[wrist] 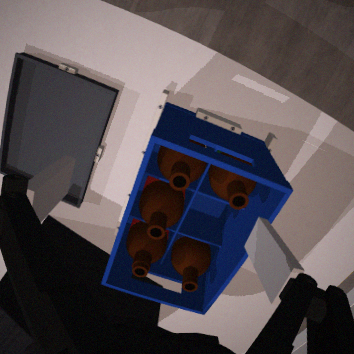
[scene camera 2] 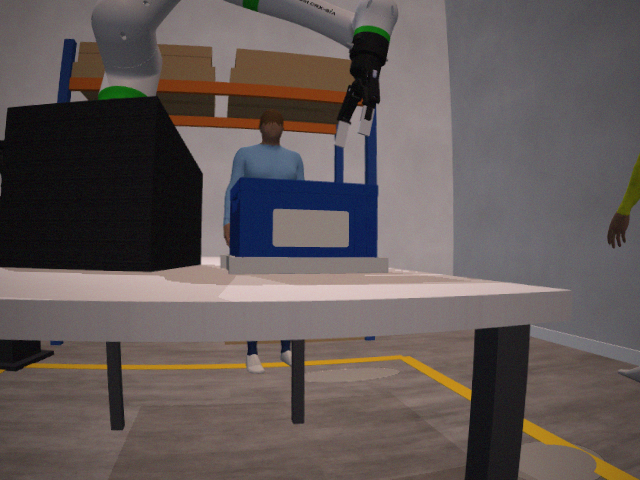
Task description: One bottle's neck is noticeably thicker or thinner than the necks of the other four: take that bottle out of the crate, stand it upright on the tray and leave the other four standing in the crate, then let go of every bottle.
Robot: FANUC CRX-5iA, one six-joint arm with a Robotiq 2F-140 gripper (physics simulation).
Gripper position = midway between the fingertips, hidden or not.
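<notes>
Bottle [wrist: 160,206]. Bottle [wrist: 180,169]. Bottle [wrist: 235,188]. Bottle [wrist: 190,257]. Bottle [wrist: 143,249]. My gripper [scene camera 2: 350,140], [wrist: 164,205].
</notes>
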